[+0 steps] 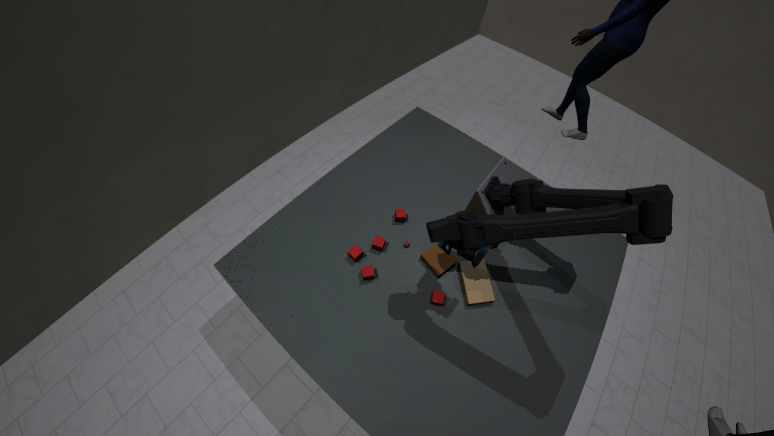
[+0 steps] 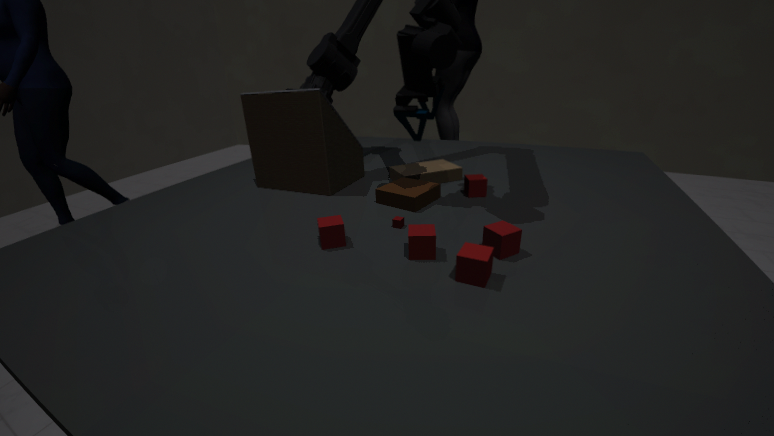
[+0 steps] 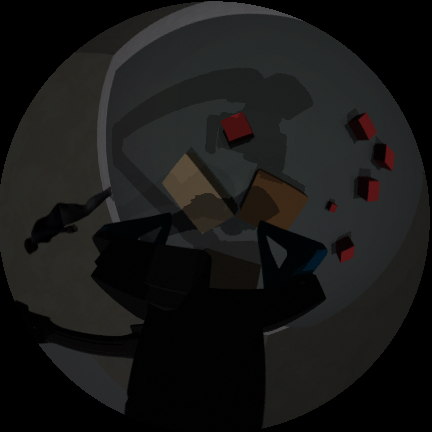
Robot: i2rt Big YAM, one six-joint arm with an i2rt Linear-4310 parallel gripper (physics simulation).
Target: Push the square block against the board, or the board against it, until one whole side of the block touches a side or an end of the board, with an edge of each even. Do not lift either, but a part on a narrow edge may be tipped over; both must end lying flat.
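Pixels of known places: gripper, fingertip midpoint: (image 1: 461, 259) (image 2: 424, 129) (image 3: 214, 221); arm's base, link origin: (image 1: 494, 195) (image 2: 309, 111).
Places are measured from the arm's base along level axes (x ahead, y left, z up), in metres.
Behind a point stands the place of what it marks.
Observation:
The square block (image 1: 437, 261) {x 0.276, y -0.049, z -0.155 m} (image 2: 406, 197) {x 0.270, y -0.107, z -0.159 m} (image 3: 291, 201) {x 0.275, y -0.083, z -0.155 m} is orange-brown and lies flat. The board (image 1: 476, 285) {x 0.271, y 0.115, z -0.155 m} (image 2: 444, 169) {x 0.306, y 0.097, z -0.155 m} (image 3: 189, 181) {x 0.287, y 0.116, z -0.156 m} is pale tan, longer than wide, and lies flat beside it. A corner of the block is close to a corner of the board. Their facing sides stand at an angle and open out in a wedge; I cannot tell whether the corners touch. My gripper (image 1: 463, 252) {x 0.276, y 0.016, z -0.045 m} (image 2: 416, 136) {x 0.276, y 0.016, z -0.045 m} (image 3: 214, 221) {x 0.276, y 0.016, z -0.045 m} is open and empty. It hangs above the table over the base-side ends of both parts, and its shadow falls on them.
A red cube (image 1: 438, 297) {x 0.393, y 0.021, z -0.147 m} (image 2: 475, 185) {x 0.393, y 0.000, z -0.159 m} (image 3: 237, 128) {x 0.386, y 0.017, z -0.147 m} lies near the board and block. Several more red cubes and a tiny red cube (image 1: 406, 244) {x 0.280, y -0.182, z -0.171 m} (image 2: 398, 222) {x 0.280, y -0.191, z -0.175 m} (image 3: 332, 206) {x 0.280, y -0.181, z -0.171 m} lie beyond the block. The arm's wedge-shaped base box (image 2: 289, 141) {x -0.027, y -0.057, z -0.062 m} (image 3: 234, 270) {x 0.078, y 0.000, z -0.140 m} stands near both parts.

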